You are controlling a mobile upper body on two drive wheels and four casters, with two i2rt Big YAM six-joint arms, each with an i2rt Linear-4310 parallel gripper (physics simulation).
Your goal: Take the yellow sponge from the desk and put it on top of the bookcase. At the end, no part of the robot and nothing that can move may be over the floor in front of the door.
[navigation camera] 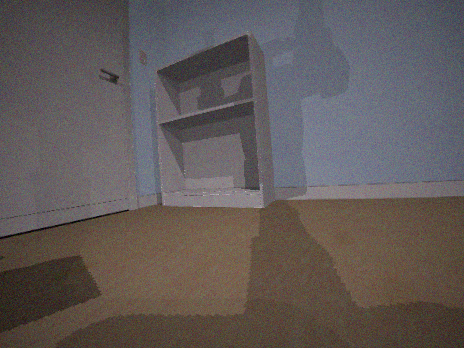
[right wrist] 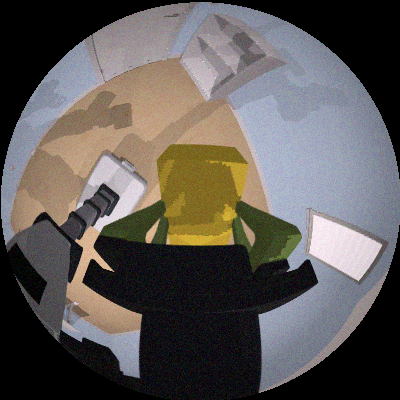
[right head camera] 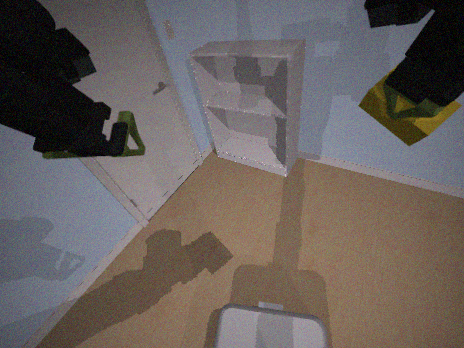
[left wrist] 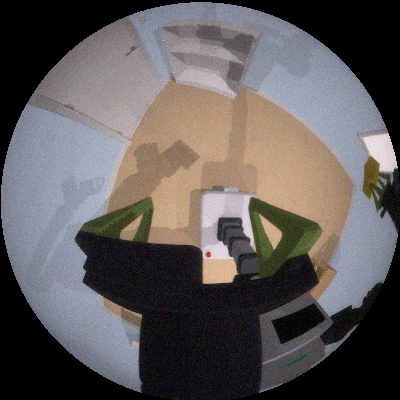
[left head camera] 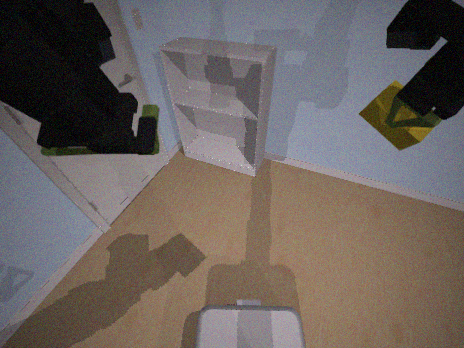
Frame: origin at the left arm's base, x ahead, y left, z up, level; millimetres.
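Seen in the pictures: left gripper, fingertip midpoint: (right head camera: 119, 152) (left wrist: 200, 201) (left head camera: 127, 149); right gripper, fingertip midpoint: (right wrist: 199, 201) (right head camera: 404, 103) (left wrist: 371, 178) (left head camera: 398, 114).
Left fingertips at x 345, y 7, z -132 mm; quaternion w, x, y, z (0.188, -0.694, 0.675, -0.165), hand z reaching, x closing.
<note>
A point is followed by its place in that frame.
The yellow sponge (left head camera: 395, 135) {x 399, y -446, z -144 mm} (right head camera: 410, 132) {x 387, y -455, z -143 mm} (left wrist: 370, 177) {x 423, y -413, z -115 mm} (right wrist: 200, 180) {x 438, y -431, z -91 mm} is held up in the air between the green fingers of my right gripper (right wrist: 199, 201) {x 428, y -453, z -119 mm}, which is shut on it. In the head views it appears right of the white bookcase (left head camera: 220, 46) {x 1721, y -40, z -350 mm} (right head camera: 247, 48) {x 1666, y -52, z -350 mm} (right wrist: 250, 77) {x 1641, y -407, z -789 mm} (navigation camera: 262, 125) {x 1529, y -362, z -917 mm}, apart from it. The bookcase stands against the blue wall near the corner, its top board facing up. My left gripper (left wrist: 200, 201) {x 345, y 7, z -132 mm} is open and empty, raised at the left. The closed door (left head camera: 120, 180) {x 1154, y 778, z -1133 mm} (left wrist: 90, 75) {x 1143, y 782, z -381 mm} (navigation camera: 60, 125) {x 1250, y 740, z -872 mm} is left of the bookcase, partly covered by my left arm in the head views.
My white base (left head camera: 250, 327) {x 226, y -230, z -1150 mm} (right head camera: 272, 330) {x 231, y -239, z -1150 mm} shows at the bottom of the head views, with wooden floor (left head camera: 340, 240) {x 801, y -944, z -1410 mm} between it and the bookcase. Arm shadows fall on floor and walls. A window (left wrist: 380, 150) (right wrist: 345, 245) {x 1048, y -2135, z 32 mm} is farther right. Part of a wooden piece (left wrist: 325, 280) {x -876, y -1897, z -960 mm} shows low right.
</note>
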